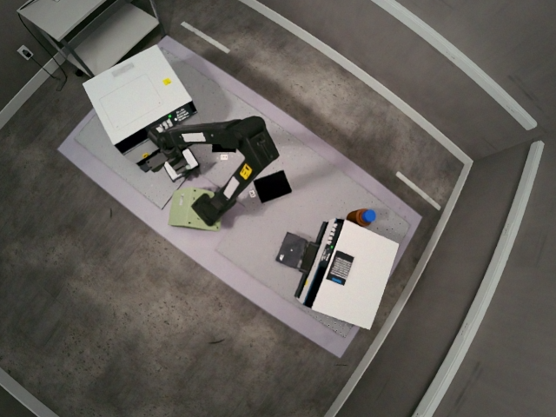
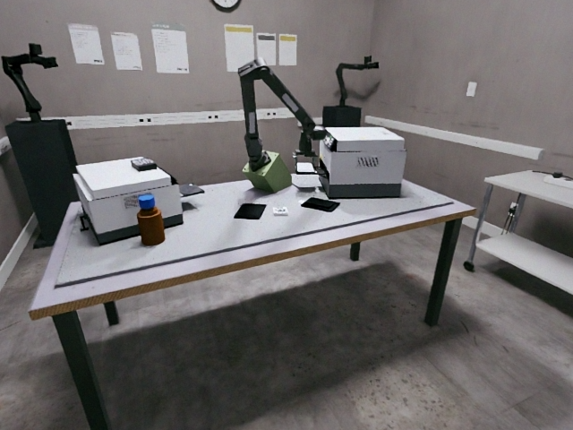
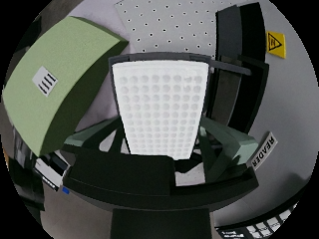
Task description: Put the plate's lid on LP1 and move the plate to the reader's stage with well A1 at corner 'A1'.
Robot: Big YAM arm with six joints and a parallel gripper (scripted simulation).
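My hand is right at the white well plate. Also, from my hand: black pad (380 mm to the right, 200 mm ahead, 120 mm below); then white label (170 mm ahead, 130 mm below, 100 mm to the right); then brown capped bottle (810 mm to the right, 330 mm ahead, 10 mm below).
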